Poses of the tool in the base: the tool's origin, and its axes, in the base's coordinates. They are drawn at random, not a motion.
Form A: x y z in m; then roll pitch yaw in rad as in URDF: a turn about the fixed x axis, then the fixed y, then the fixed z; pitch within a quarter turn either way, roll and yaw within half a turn.
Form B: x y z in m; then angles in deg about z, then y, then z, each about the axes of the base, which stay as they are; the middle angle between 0 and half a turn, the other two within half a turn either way. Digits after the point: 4 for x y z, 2 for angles.
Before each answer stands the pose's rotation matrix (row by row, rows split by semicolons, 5 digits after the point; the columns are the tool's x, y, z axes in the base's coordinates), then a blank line. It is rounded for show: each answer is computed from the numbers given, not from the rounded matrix.
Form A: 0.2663 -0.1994 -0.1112 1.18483 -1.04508 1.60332
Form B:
-0.01632 -0.35020 0.93653; 0.50157 -0.81315 -0.29532; 0.86496 0.46492 0.18892

0.2663 -0.1994 -0.1112 151.74 79.11 -17.50
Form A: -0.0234 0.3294 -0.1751 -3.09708 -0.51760 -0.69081
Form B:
0.66977 -0.61956 0.40933; -0.55370 -0.78400 -0.28066; 0.49480 -0.03867 -0.86815

-0.0234 0.3294 -0.1751 -175.53 150.24 -34.44
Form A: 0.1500 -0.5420 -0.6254 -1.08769 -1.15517 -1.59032
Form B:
-0.00788 0.44863 0.89368; -0.40369 -0.81908 0.40761; 0.91486 -0.35755 0.18756

0.1500 -0.5420 -0.6254 -158.65 79.19 24.52
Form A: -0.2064 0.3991 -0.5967 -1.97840 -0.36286 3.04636
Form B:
-0.93065 -0.28670 -0.22737; 0.08890 0.42560 -0.90053; 0.35495 -0.85829 -0.37060

-0.2064 0.3991 -0.5967 -112.47 111.75 -104.17
